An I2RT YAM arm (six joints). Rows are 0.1 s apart.
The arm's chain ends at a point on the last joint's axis. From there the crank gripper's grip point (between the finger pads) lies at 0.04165 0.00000 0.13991 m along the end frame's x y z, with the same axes.
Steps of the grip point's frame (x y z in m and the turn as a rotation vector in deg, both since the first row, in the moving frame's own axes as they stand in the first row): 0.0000 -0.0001 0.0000 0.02 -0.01 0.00; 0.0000 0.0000 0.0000 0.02 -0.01 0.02; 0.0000 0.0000 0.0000 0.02 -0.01 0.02; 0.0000 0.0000 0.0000 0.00 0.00 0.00; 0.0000 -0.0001 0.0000 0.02 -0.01 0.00; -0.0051 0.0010 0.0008 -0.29 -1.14 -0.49; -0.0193 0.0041 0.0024 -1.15 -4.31 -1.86; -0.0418 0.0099 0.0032 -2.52 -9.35 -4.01; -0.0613 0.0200 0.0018 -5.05 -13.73 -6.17
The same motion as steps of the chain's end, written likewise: 0.0000 -0.0001 0.0000 0.02 -0.01 0.00; 0.0000 0.0000 0.0000 0.02 -0.01 0.02; 0.0000 0.0000 0.0000 0.02 -0.01 0.02; 0.0000 0.0000 0.0000 0.00 0.00 0.00; 0.0000 -0.0001 0.0000 0.02 -0.01 0.00; -0.0023 0.0006 0.0000 -0.29 -1.14 -0.49; -0.0087 0.0024 -0.0003 -1.15 -4.31 -1.86; -0.0187 0.0057 -0.0016 -2.52 -9.35 -4.01; -0.0274 0.0100 -0.0037 -5.05 -13.73 -6.17
